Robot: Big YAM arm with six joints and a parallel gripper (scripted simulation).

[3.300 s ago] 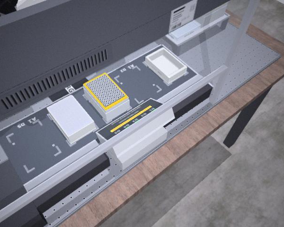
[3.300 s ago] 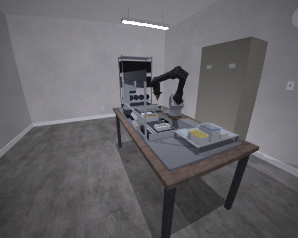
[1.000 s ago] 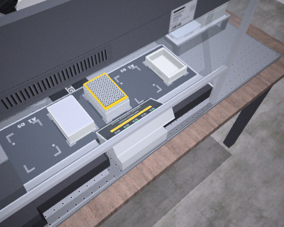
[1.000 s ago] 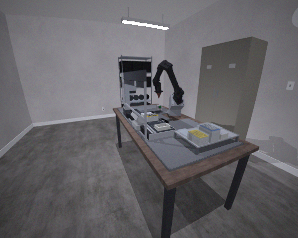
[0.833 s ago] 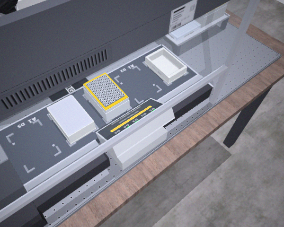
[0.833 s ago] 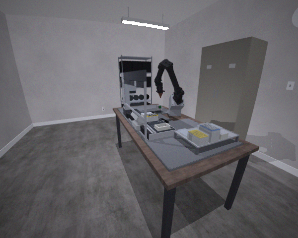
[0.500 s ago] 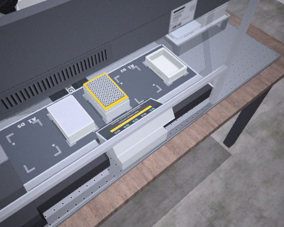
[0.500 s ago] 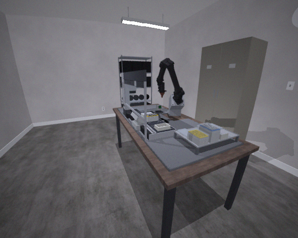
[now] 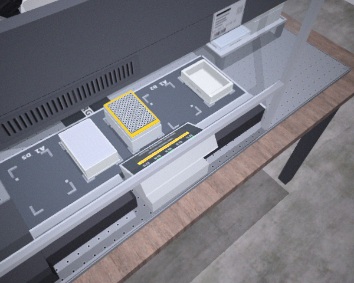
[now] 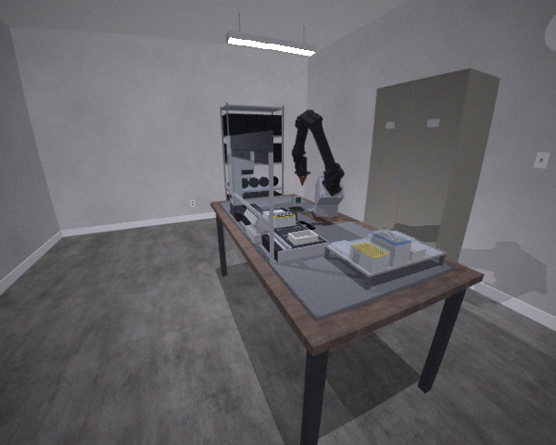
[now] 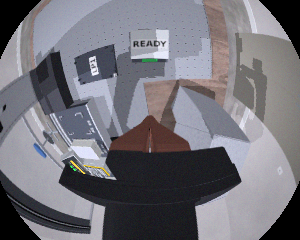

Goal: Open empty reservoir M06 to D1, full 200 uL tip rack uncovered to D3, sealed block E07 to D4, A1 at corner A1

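My gripper is now 6 cm to the left of the green ready key and 13 cm above it. Round my hand: sealed deep-well block 29 cm ahead, 25 cm to the left, 14 cm below; then yellow tip rack 27 cm ahead, 36 cm to the left, 12 cm below; then dark gantry 47 cm ahead, 35 cm to the left, 30 cm above.
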